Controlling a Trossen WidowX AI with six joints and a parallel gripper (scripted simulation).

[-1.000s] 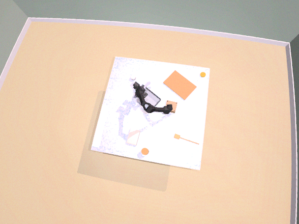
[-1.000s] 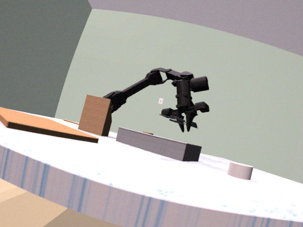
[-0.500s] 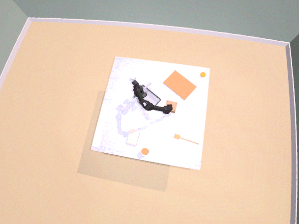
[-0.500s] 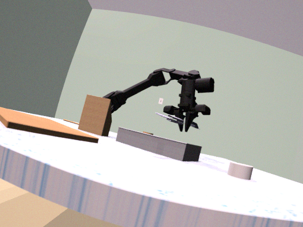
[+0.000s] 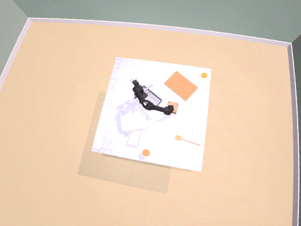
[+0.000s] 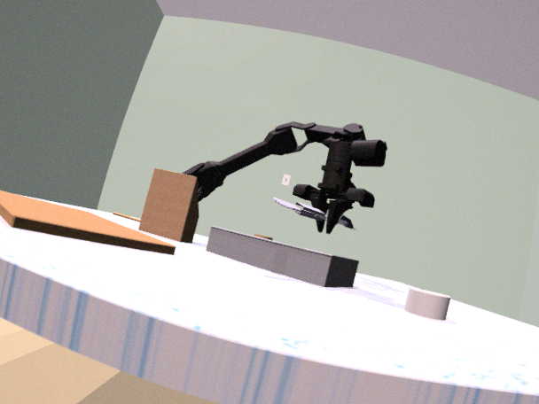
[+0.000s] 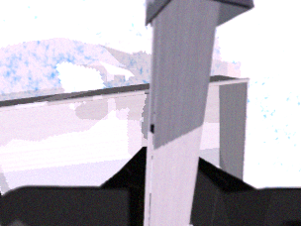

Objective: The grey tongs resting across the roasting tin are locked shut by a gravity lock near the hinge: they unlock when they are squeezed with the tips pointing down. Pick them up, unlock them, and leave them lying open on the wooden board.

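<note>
The wooden board is 480 mm behind my gripper tip, 180 mm to the right of it and 90 mm below it. Also, from my gripper tip: grey roasting tin 80 mm behind, 70 mm below, 10 mm to the left; white cylinder 250 mm to the right, 130 mm ahead, 80 mm below; white block 520 mm to the left, 90 mm below, 50 mm ahead.
</note>
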